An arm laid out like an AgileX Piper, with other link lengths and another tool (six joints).
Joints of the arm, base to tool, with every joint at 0 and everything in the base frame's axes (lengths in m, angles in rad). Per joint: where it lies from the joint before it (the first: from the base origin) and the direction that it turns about. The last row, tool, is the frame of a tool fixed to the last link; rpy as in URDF.
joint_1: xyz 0 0 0.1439 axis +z
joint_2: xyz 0 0 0 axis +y
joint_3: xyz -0.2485 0 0.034 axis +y
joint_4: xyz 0.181 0 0.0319 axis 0.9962 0 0.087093
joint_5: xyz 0 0 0 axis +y
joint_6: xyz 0.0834 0 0.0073 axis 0.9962 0 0.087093
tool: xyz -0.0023 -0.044 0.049 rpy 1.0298 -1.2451 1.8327
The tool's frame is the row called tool.
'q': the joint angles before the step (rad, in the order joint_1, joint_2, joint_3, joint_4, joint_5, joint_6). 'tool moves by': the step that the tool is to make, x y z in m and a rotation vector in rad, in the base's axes. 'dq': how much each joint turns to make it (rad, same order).
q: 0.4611, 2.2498, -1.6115, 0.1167, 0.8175, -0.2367
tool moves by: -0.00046, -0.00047, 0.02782, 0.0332, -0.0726, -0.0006
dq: 0.0000, -0.0633, 0.0000, -0.0018, -0.0166, -0.0001
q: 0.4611, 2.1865, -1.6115, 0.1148, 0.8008, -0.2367
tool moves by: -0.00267, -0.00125, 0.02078, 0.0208, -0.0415, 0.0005
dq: 0.0001, -0.0507, 0.0000, -0.0001, 0.0042, 0.0000
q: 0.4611, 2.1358, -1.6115, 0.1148, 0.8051, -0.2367
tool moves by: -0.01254, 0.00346, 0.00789, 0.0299, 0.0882, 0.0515
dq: 0.0001, -0.0459, 0.0028, 0.0872, 0.1191, -0.0731
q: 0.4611, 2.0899, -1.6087, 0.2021, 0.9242, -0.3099
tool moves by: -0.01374, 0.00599, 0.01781, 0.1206, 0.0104, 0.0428
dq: 0.0000, -0.0733, 0.0437, 0.1505, 0.0081, -0.1028
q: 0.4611, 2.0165, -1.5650, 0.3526, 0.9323, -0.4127
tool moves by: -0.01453, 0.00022, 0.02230, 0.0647, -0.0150, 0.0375
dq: 0.0001, -0.0843, 0.0383, 0.0699, 0.0234, -0.0582
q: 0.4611, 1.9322, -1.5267, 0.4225, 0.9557, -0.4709
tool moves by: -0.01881, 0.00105, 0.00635, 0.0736, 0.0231, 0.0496
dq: 0.0001, -0.0726, 0.0894, 0.1100, 0.0072, -0.0936
